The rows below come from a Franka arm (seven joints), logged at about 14 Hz.
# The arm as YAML. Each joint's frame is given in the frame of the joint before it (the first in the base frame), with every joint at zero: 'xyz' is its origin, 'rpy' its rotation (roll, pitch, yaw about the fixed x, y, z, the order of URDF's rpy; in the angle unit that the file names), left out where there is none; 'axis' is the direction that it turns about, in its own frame. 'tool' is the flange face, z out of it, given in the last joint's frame.
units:
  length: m
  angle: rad
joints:
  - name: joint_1
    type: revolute
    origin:
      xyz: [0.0, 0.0, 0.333]
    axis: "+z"
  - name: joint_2
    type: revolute
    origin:
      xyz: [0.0, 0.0, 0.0]
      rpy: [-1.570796, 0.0, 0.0]
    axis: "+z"
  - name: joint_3
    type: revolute
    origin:
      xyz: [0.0, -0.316, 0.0]
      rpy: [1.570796, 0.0, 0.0]
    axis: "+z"
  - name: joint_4
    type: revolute
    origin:
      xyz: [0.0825, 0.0, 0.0]
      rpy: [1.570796, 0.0, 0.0]
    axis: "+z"
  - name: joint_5
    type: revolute
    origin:
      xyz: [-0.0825, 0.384, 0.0]
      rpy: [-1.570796, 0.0, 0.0]
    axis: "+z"
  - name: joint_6
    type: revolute
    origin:
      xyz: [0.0, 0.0, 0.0]
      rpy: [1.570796, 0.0, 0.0]
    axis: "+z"
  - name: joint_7
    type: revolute
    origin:
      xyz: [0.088, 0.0, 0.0]
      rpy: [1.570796, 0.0, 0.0]
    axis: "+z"
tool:
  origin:
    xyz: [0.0, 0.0, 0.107]
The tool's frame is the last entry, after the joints.
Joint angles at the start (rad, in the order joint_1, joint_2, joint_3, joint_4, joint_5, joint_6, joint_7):
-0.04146 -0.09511 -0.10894 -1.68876 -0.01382 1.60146 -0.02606
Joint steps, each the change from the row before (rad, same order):
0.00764 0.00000 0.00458 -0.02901 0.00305 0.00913 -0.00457
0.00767 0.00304 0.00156 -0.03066 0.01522 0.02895 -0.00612
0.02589 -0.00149 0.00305 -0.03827 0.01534 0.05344 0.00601
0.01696 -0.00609 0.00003 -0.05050 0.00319 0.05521 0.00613
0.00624 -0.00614 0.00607 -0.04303 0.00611 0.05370 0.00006
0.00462 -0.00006 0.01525 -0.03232 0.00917 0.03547 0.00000
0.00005 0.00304 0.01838 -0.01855 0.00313 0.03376 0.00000
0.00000 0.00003 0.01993 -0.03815 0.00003 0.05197 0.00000
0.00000 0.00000 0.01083 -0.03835 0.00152 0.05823 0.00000
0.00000 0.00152 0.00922 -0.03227 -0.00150 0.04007 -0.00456
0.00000 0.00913 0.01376 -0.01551 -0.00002 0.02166 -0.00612
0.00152 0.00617 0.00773 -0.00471 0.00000 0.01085 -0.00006
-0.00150 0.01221 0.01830 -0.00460 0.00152 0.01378 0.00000
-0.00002 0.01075 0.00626 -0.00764 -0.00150 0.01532 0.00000
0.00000 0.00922 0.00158 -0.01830 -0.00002 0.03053 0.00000
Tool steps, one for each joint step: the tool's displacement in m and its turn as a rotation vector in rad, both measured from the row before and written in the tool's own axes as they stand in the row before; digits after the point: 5 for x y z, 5 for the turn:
-0.00008 -0.00706 0.01291 0.00316 -0.01972 -0.01702
0.00271 -0.00661 0.01361 0.01476 -0.00428 -0.01459
0.00348 -0.01669 0.01298 0.01428 0.01655 -0.02102
0.00054 -0.00877 0.01640 0.00341 0.01035 -0.00949
0.00012 -0.00667 0.01286 0.00558 0.01656 -0.01009
-0.00008 -0.01114 0.01271 0.00752 0.00273 -0.01650
0.00171 -0.00999 0.00794 0.00103 0.01154 -0.01666
-0.00018 -0.01019 0.01412 -0.00186 0.01301 -0.01838
-0.00030 -0.00525 0.01332 -0.00007 0.01950 -0.00875
-0.00171 -0.00427 0.01271 -0.00236 0.00590 -0.01310
0.00016 -0.00704 0.01062 -0.00070 -0.00349 -0.01896
0.00086 -0.00481 0.00480 -0.00016 -0.00037 -0.00890
0.00174 -0.00891 0.00795 0.00111 -0.00360 -0.01545
0.00098 -0.00292 0.00822 -0.00129 -0.00333 -0.00628
-0.00012 -0.00029 0.01084 -0.00042 0.00296 -0.00060

